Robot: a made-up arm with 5 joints. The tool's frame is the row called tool.
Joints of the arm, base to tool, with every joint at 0 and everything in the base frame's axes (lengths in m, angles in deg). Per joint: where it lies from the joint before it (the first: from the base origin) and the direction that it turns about. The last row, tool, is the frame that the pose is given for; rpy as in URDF.
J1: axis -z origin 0.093 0 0.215
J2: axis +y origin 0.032 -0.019 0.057
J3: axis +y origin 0.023 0 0.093
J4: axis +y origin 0.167 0 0.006
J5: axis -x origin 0.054 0.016 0
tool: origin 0 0 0 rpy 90 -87.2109 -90
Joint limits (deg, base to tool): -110..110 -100..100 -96.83..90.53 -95..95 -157.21..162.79
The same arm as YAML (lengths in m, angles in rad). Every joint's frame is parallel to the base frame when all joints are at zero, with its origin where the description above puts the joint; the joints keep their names.
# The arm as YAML. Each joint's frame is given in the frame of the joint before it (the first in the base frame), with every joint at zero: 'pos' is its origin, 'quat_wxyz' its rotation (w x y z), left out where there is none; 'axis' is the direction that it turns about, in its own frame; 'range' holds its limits. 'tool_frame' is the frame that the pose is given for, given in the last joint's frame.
length_unit: m
angle_unit: rad
joints:
  - joint: J1
    pos: [0.093, 0.0, 0.215]
    axis: "-z"
    range: [-1.9199, 1.9199]
  - joint: J2
    pos: [0.032, -0.019, 0.057]
    axis: "+y"
    range: [-1.7453, 1.7453]
  - joint: J3
    pos: [0.023, 0.0, 0.093]
    axis: "+y"
    range: [-1.69, 1.58]
  - joint: J4
    pos: [0.167, 0.0, 0.006]
    axis: "+y"
    range: [-1.6581, 1.6581]
  - joint: J5
    pos: [0.054, 0.016, 0.0]
    axis: "-x"
    range: [-2.7438, 2.8412]
tool_frame:
  pos: [0.0, 0.0, 0.0]
  quat_wxyz: [0.706897, 0.017209, -0.706897, -0.017209]

